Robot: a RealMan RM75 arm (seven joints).
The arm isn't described. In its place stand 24 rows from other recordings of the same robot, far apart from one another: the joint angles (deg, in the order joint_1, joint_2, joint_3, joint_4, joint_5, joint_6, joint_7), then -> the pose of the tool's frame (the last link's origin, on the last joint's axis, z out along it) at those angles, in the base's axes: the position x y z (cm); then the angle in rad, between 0 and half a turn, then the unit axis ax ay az.
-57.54 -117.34 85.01 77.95 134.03 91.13 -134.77 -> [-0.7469, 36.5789, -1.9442, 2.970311, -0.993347, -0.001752, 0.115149]
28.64 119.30 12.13 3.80 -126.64 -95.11 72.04 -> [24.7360, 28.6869, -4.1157, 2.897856, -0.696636, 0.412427, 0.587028]
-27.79 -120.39 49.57 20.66 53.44 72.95 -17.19 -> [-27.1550, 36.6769, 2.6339, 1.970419, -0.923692, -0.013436, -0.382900]
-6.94 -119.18 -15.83 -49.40 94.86 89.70 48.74 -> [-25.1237, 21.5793, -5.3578, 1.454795, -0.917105, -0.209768, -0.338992]
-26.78 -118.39 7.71 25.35 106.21 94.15 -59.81 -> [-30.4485, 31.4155, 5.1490, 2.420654, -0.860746, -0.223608, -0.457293]
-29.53 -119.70 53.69 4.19 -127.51 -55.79 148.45 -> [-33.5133, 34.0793, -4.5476, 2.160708, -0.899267, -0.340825, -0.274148]
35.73 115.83 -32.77 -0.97 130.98 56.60 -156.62 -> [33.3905, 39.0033, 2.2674, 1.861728, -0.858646, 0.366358, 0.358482]
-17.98 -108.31 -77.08 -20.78 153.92 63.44 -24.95 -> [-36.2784, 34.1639, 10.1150, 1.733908, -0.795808, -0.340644, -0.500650]
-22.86 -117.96 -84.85 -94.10 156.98 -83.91 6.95 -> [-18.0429, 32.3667, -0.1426, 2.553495, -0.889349, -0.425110, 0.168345]
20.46 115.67 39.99 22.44 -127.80 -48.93 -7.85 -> [33.6663, 31.7691, -5.4426, 1.942478, -0.942403, 0.269505, 0.198100]
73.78 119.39 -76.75 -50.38 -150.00 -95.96 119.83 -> [2.6251, 39.6933, -3.9585, 3.095104, -0.958919, -0.035218, -0.281487]
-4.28 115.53 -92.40 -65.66 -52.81 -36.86 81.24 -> [29.6380, 29.3367, 1.8853, 2.289374, -0.838639, 0.423519, 0.342514]
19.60 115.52 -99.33 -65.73 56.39 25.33 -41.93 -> [22.7687, 38.2374, -3.2428, 2.333459, -0.941941, 0.323052, 0.091570]
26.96 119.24 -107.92 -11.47 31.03 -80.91 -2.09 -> [28.4134, 34.6704, 3.2236, 1.627125, -0.866415, 0.092134, 0.490750]
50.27 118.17 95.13 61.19 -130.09 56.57 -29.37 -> [6.7277, 43.0743, -4.1873, 2.685813, -0.955843, 0.287246, 0.062078]
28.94 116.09 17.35 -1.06 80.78 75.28 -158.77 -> [33.8504, 34.3165, 4.0910, 1.807728, -0.851007, 0.272810, 0.448734]
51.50 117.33 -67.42 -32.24 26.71 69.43 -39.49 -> [24.2030, 39.6759, -4.4760, 2.823725, -0.885669, 0.414062, -0.210101]
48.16 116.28 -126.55 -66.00 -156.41 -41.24 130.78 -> [8.8157, 37.2103, -12.9081, 2.661849, -0.930244, -0.302232, -0.208090]
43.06 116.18 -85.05 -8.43 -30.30 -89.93 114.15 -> [16.4274, 37.1802, -0.9176, 2.914406, 0.632402, -0.523002, -0.571434]
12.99 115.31 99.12 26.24 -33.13 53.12 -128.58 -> [36.0079, 31.3773, 1.0609, 2.162681, -0.843528, 0.409377, 0.347666]
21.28 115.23 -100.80 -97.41 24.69 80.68 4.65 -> [17.2344, 31.6645, -0.5152, 2.522474, -0.873434, 0.468940, -0.131178]
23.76 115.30 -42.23 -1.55 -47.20 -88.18 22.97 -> [32.9806, 30.6671, 4.5717, 1.902988, -0.847322, 0.182625, 0.498692]
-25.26 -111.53 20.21 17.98 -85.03 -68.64 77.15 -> [-37.1050, 34.0438, 7.1763, 2.490910, -0.634443, -0.615600, -0.467459]
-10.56 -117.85 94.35 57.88 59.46 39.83 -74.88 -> [-23.6403, 33.8614, -3.0093, 2.443420, -0.911171, -0.278876, -0.303307]
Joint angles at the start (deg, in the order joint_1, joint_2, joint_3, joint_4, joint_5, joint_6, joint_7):
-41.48, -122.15, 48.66, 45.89, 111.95, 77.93, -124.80
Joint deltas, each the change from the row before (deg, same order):
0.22, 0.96, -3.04, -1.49, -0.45, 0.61, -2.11
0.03, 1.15, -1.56, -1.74, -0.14, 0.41, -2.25
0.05, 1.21, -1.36, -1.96, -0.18, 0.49, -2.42
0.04, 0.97, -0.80, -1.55, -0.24, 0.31, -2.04
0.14, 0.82, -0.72, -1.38, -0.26, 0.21, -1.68
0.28, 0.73, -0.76, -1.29, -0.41, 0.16, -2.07
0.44, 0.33, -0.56, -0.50, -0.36, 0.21, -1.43
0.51, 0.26, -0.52, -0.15, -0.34, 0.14, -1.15
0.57, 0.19, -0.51, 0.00, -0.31, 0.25, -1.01
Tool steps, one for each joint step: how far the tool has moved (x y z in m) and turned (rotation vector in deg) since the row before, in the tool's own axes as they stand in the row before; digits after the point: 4 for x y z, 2 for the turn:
0.0020, -0.0084, -0.0118, 0.38, 2.30, -4.44
0.0008, -0.0070, -0.0083, 0.39, 0.82, -3.85
0.0004, -0.0067, -0.0079, 0.22, 0.62, -4.11
0.0006, -0.0047, -0.0057, 0.12, 0.40, -3.27
0.0003, -0.0044, -0.0053, 0.10, 0.48, -2.89
0.0002, -0.0045, -0.0055, 0.00, 0.72, -3.39
-0.0003, -0.0029, -0.0044, -0.11, 0.67, -2.30
0.0004, -0.0026, -0.0047, -0.03, 0.80, -1.77
0.0001, -0.0023, -0.0048, -0.09, 0.73, -1.56

